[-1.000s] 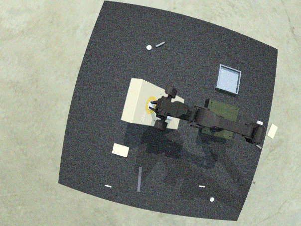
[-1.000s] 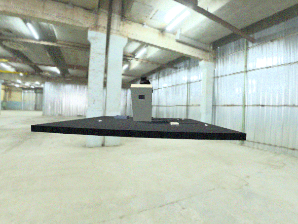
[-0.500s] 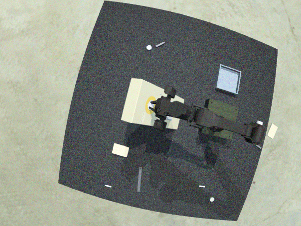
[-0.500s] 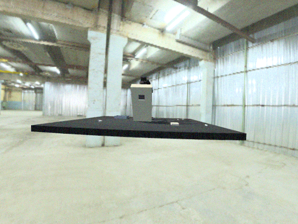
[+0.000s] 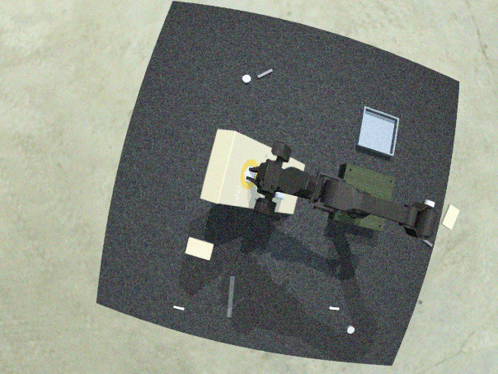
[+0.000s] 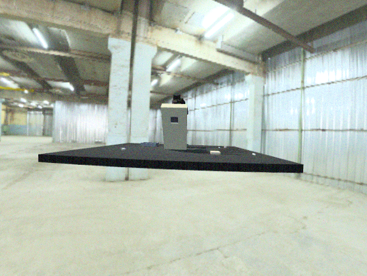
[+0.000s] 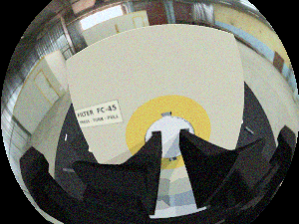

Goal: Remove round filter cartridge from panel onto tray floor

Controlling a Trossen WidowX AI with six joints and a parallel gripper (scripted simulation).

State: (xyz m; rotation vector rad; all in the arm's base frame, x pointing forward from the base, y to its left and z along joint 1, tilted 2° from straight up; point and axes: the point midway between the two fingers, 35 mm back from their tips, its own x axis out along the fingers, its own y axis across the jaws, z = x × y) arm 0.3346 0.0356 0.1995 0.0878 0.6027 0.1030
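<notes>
The white round filter cartridge is 10 mm ahead of my gripper tip and 10 mm below it. From my gripper tip the other things lie so: cream service panel 40 mm behind, 80 mm below; grey tray 400 mm behind, 340 mm to the right, 240 mm below.
</notes>
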